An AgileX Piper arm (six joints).
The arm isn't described. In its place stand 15 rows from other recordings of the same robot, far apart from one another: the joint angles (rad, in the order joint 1, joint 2, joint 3, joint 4, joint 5, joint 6), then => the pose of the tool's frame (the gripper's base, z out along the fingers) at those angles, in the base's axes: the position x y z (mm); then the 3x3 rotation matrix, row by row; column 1 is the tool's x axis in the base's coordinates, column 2 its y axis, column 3 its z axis.
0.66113, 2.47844, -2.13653, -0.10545, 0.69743, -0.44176 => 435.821 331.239 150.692; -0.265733 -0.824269 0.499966; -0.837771 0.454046 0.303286; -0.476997 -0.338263 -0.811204
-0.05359, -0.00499, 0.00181, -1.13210, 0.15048, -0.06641 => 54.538 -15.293 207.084; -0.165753 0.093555 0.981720; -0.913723 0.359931 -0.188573; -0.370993 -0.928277 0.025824
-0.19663, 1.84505, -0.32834, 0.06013, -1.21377, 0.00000 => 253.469 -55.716 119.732; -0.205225 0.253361 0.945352; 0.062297 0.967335 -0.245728; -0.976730 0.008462 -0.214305
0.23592, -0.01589, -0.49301, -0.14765, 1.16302, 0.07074 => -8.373 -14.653 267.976; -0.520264 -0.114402 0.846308; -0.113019 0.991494 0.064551; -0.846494 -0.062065 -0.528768
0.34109, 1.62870, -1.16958, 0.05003, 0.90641, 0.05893 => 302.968 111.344 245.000; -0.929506 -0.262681 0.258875; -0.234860 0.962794 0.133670; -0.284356 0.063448 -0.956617
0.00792, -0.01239, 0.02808, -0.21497, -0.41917, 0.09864 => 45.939 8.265 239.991; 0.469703 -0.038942 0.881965; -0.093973 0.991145 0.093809; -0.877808 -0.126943 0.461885
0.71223, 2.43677, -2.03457, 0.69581, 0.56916, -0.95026 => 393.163 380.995 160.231; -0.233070 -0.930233 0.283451; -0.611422 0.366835 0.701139; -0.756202 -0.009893 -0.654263
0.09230, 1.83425, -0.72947, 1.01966, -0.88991, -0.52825 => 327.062 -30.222 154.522; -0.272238 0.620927 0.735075; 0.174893 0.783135 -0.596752; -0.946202 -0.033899 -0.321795
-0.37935, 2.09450, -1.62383, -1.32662, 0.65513, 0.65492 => 423.478 -226.739 235.385; -0.845951 0.337365 0.412979; -0.161182 0.576454 -0.801075; -0.508318 -0.744235 -0.433275
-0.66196, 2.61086, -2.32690, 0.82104, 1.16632, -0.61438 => 461.438 -281.957 142.269; -0.776748 0.102754 0.621373; 0.405626 0.836356 0.368749; -0.481799 0.538470 -0.691318
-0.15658, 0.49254, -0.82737, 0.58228, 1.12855, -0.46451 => 59.242 36.437 366.619; -0.524668 -0.366095 0.768569; -0.082943 0.920498 0.381842; -0.847257 0.136593 -0.513321
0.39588, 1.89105, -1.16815, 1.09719, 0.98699, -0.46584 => 306.263 201.235 190.049; -0.985481 -0.146640 -0.085582; -0.158916 0.619174 0.769005; -0.059776 0.771440 -0.633488
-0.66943, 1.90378, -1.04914, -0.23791, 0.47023, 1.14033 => 272.425 -227.969 133.834; 0.073498 0.977622 0.197114; 0.956284 -0.012989 -0.292151; -0.283053 0.209970 -0.935838
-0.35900, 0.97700, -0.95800, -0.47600, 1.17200, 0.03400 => 139.109 -93.245 345.734; -0.889137 0.371959 0.266612; 0.175991 0.815688 -0.551073; -0.422449 -0.443058 -0.790719
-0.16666, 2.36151, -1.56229, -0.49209, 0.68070, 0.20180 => 441.899 -101.775 62.569; -0.984033 0.039832 0.173472; -0.020107 0.943521 -0.330702; -0.176847 -0.328909 -0.927655
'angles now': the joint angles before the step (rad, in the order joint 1, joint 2, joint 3, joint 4, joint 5, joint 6). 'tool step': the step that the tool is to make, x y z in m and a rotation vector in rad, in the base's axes. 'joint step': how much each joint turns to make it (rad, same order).
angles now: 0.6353 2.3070 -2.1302 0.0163 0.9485 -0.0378
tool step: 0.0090 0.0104 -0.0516 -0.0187 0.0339 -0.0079
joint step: 0.0061 0.1042 0.0001 -0.0022 -0.0661 0.0153
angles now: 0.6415 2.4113 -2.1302 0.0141 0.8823 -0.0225
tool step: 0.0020 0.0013 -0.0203 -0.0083 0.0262 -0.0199
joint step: -0.0001 0.0372 0.0041 -0.0014 -0.0156 0.0225
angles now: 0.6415 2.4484 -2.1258 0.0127 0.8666 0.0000
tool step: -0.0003 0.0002 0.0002 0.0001 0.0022 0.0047
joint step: 0.0001 -0.0001 -0.0009 0.0043 0.0028 -0.0063
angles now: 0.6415 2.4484 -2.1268 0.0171 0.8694 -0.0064
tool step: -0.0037 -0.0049 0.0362 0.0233 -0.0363 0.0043
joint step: -0.0034 -0.0711 0.0008 0.0009 0.0273 -0.0084
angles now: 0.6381 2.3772 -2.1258 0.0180 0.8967 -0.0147
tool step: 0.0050 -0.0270 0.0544 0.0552 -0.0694 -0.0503
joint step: -0.0486 -0.1060 -0.0002 0.0041 0.0176 0.0019
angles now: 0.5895 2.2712 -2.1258 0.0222 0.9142 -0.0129
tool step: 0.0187 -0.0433 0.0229 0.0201 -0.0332 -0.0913
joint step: -0.0915 -0.0451 -0.0007 0.0000 0.0070 0.0000
